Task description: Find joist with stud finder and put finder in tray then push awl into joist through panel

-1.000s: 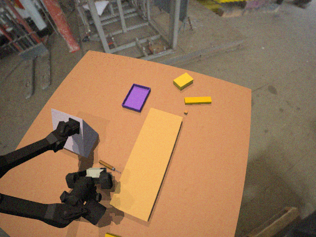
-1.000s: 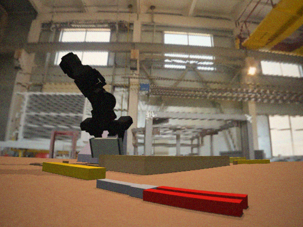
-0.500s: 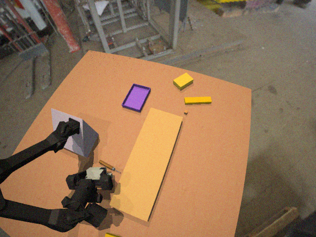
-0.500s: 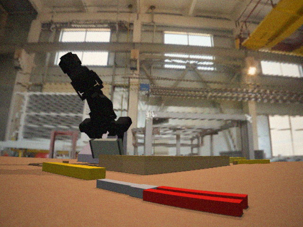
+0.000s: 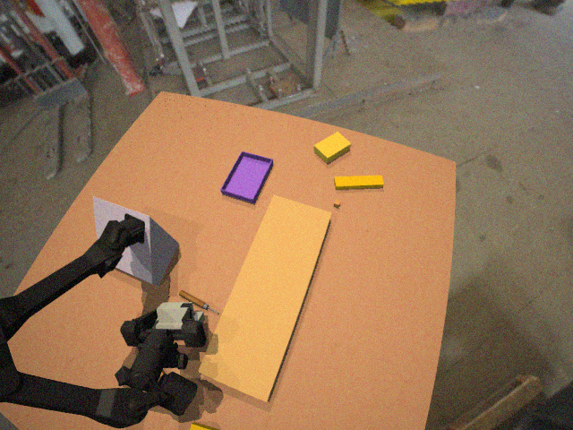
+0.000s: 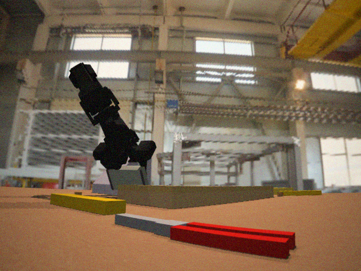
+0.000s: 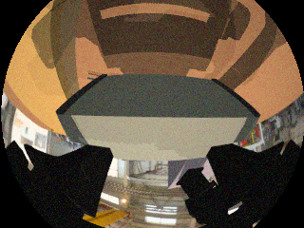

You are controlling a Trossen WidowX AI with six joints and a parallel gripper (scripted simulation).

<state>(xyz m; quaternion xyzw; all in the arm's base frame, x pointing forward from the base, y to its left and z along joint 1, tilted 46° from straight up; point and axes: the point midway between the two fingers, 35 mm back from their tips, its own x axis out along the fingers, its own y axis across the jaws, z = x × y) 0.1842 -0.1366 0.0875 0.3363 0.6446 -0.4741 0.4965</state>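
Right now my gripper tip is 1 cm short of the stud finder and 1 cm above it. Round my gripper tip: yellow block 67 cm to the left, 21 cm ahead, 6 cm below; awl 7 cm below, 4 cm to the left, 3 cm ahead; purple tray 46 cm to the left, 7 cm below, 2 cm behind.
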